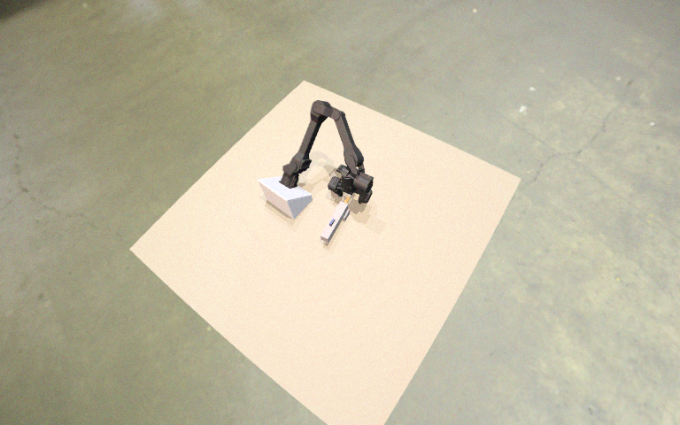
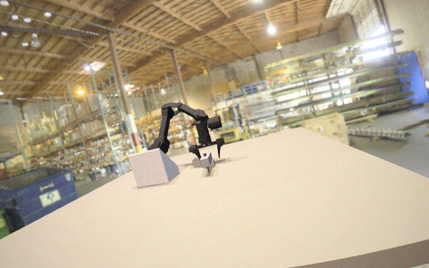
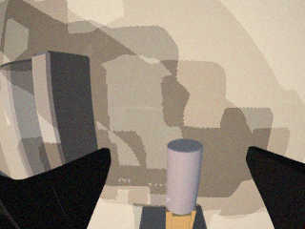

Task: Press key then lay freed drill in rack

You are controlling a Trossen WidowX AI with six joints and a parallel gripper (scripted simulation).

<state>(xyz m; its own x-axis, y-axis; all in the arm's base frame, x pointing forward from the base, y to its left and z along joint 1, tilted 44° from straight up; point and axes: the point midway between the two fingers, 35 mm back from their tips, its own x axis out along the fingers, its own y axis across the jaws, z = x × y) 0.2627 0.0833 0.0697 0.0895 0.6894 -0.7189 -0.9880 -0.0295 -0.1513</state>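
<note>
Now: the drill 40 mm to the right of my gripper tip and 40 mm above it. From my gripper tip the other things lie so: rack: 80 mm behind, 20 mm to the left, 10 mm above; then blue key: 20 mm ahead, 170 mm to the right, 40 mm above; then housing block: 10 mm ahead, 140 mm to the right, 30 mm above.
</note>
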